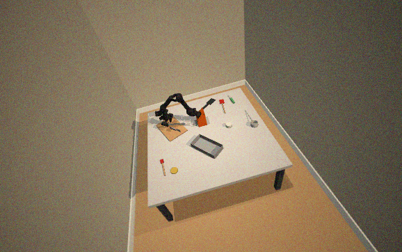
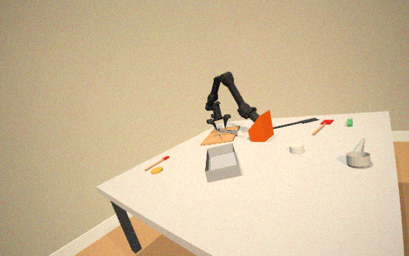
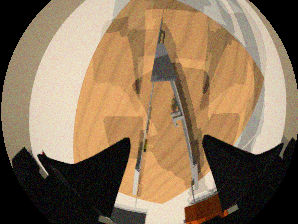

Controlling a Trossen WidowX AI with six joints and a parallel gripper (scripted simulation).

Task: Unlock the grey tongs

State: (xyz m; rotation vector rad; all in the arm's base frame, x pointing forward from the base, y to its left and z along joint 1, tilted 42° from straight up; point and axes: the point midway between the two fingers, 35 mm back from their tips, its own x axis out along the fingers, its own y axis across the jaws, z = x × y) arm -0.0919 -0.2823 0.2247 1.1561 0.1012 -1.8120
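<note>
Right now the wooden board is 40 mm below my gripper tip, 20 mm ahead of it and 10 mm to the left of it. Round my gripper tip: grey roasting tin 490 mm ahead, 300 mm to the left, 20 mm below; red spatula 700 mm to the left, 60 mm behind, 40 mm below; black spatula 530 mm to the left, 170 mm behind, 40 mm below.
</note>
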